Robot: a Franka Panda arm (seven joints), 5 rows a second.
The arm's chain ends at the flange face. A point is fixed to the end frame.
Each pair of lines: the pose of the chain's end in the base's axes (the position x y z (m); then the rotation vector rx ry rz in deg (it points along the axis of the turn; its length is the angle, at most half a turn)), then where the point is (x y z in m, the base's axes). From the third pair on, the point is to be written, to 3 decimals.
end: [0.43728, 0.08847, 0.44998, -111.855, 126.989, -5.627]
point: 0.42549 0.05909 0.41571
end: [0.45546, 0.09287, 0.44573, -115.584, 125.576, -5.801]
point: 0.44439 0.06226 0.41231
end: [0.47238, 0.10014, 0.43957, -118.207, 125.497, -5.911]
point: 0.461 0.069 0.407
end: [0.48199, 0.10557, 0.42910, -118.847, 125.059, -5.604]
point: 0.471 0.074 0.397
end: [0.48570, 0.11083, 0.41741, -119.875, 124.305, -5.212]
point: 0.475 0.079 0.385
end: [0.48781, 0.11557, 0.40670, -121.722, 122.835, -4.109]
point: 0.478 0.084 0.374
